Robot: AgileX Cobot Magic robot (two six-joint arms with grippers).
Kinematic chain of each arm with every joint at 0, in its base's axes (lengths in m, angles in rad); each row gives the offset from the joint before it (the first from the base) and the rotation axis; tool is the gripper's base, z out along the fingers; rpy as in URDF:
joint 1: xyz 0 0 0.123 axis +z
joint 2: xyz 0 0 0 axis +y
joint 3: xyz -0.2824 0 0.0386 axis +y
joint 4: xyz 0.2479 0 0.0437 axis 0.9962 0 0.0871
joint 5: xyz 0 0 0 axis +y
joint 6: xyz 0.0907 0 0.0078 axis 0.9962 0 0.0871
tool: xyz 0 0 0 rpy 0 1.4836 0
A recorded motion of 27 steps. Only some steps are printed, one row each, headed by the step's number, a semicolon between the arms.
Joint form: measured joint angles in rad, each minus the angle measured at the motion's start. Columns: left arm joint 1, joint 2, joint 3, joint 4, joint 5, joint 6; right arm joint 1, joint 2, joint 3, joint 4, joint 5, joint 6.
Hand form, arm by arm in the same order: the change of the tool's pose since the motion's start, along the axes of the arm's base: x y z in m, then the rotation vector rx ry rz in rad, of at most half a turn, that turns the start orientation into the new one. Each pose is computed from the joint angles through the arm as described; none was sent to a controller.
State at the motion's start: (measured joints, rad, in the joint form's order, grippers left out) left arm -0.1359 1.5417 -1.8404 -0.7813 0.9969 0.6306; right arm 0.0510 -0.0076 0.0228 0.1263 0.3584 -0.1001
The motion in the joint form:
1: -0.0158 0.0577 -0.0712 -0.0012 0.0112 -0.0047; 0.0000 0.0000 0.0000 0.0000 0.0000 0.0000
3: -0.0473 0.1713 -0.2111 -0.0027 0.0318 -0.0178; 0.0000 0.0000 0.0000 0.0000 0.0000 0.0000
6: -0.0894 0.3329 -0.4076 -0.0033 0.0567 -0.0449; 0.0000 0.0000 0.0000 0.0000 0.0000 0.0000
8: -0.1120 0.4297 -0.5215 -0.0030 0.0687 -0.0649; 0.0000 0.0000 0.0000 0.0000 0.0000 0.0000
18: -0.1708 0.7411 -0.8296 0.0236 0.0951 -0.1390; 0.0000 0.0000 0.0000 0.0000 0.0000 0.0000
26: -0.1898 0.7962 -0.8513 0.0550 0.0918 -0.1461; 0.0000 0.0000 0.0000 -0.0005 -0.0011 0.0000
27: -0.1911 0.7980 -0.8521 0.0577 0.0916 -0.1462; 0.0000 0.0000 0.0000 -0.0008 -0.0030 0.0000
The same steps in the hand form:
1: 0.0127 -0.0075 0.0011 -0.0019 -0.0025 -0.0219; 0.0000 0.0000 0.0000 0.0000 0.0000 0.0000
3: 0.0366 -0.0235 0.0003 -0.0075 -0.0055 -0.0629; 0.0000 0.0000 0.0000 0.0000 0.0000 0.0000
6: 0.0684 -0.0474 -0.0076 -0.0200 -0.0039 -0.1120; 0.0000 0.0000 0.0000 0.0000 0.0000 0.0000
8: 0.0862 -0.0616 -0.0165 -0.0295 0.0018 -0.1353; 0.0000 0.0000 0.0000 0.0000 0.0000 0.0000
18: 0.1408 -0.1043 -0.0768 -0.0354 0.0730 -0.1716; 0.0000 0.0000 0.0000 0.0000 0.0000 0.0000
26: 0.1510 -0.1156 -0.0996 -0.0057 0.1022 -0.1703; 0.0000 0.0000 0.0001 -0.0004 -0.0011 -0.0002
27: 0.1512 -0.1162 -0.1004 -0.0033 0.1026 -0.1702; 0.0001 -0.0001 0.0003 -0.0006 -0.0030 -0.0004

